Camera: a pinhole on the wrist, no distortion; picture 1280 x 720 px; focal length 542.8 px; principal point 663.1 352.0 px. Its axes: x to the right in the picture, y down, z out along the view. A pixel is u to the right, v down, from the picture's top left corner.
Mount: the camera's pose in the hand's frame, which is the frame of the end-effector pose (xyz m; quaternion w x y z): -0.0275 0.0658 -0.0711 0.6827 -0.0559 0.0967 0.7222
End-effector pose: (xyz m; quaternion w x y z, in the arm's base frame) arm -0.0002 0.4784 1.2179 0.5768 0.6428 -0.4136 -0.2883
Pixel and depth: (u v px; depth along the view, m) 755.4 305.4 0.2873
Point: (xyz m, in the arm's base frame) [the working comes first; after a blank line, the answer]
In the camera's frame: 0.0489 -0.0247 0.2873

-0.1981 0.3730 1.3588
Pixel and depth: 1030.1 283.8 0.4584
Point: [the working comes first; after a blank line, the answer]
In the camera's frame: 0.3099 -0.0576 0.4584

-0.3365 0.2982 1.6304
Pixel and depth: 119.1 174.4 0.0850
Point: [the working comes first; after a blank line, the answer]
In the camera's frame: -0.0852 -0.0278 0.0850

-0.0197 0.4558 1.2166
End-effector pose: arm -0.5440 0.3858 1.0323 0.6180 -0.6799 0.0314 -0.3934
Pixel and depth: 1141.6 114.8 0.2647
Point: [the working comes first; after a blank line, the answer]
In the camera's frame: 0.2333 -0.1157 0.2647

-0.2515 0.3625 0.7768
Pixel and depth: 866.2 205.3 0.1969
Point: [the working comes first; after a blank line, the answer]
In the camera's frame: 0.0737 -0.0532 0.1969

-0.3831 0.4096 0.8971
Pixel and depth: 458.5 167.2 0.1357
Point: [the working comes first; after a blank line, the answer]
In the camera's frame: -0.0512 -0.0462 0.1357

-0.4635 0.4159 1.0105
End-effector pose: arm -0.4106 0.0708 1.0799 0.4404 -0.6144 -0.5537 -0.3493
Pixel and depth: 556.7 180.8 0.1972
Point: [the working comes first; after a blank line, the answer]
In the camera's frame: -0.0387 -0.0622 0.1972

-0.3383 0.2048 1.0654
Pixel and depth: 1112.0 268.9 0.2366
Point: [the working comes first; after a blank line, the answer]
In the camera's frame: 0.1957 -0.0362 0.2366

-0.1103 0.1817 0.9975
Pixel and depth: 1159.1 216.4 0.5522
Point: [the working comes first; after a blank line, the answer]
In the camera's frame: 0.5046 -0.1379 0.5522

0.2599 0.4374 0.9433
